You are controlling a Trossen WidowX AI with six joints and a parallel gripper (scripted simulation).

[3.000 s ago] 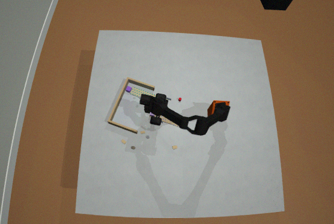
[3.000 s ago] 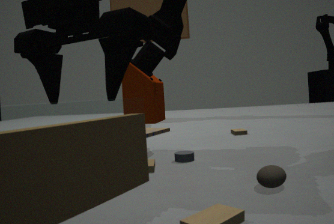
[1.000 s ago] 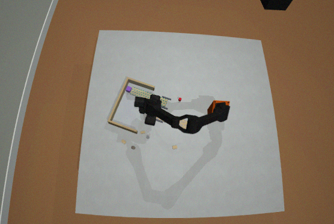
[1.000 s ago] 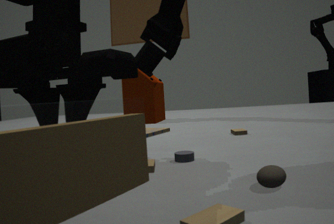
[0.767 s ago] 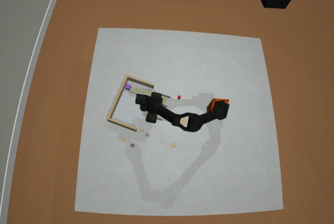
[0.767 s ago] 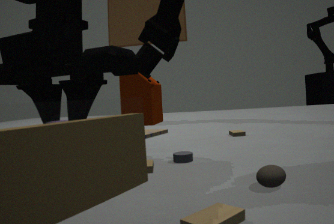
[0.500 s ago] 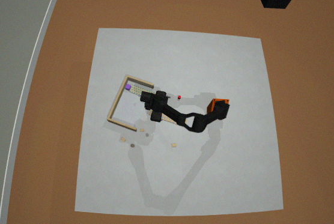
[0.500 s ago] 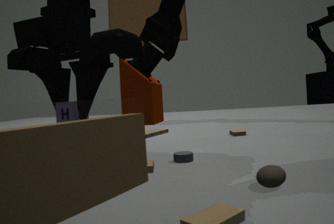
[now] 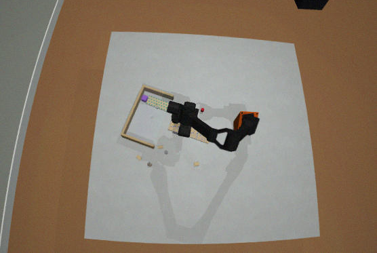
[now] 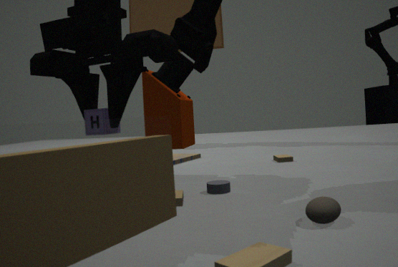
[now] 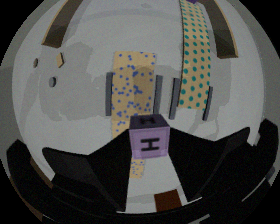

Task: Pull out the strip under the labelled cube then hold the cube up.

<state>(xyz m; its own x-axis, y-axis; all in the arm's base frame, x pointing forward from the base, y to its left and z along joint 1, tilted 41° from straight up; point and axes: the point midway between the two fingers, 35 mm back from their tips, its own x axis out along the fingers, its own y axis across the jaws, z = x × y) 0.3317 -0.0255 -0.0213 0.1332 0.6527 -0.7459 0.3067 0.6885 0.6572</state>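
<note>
Right now the small red ball is 110 mm behind my gripper tip, 90 mm to the right of it and 40 mm below it. From my gripper tip the other things lie so: brown pebble: 220 mm ahead, 190 mm to the left, 50 mm below; grey disc: 120 mm ahead, 130 mm to the left, 50 mm below.
</note>
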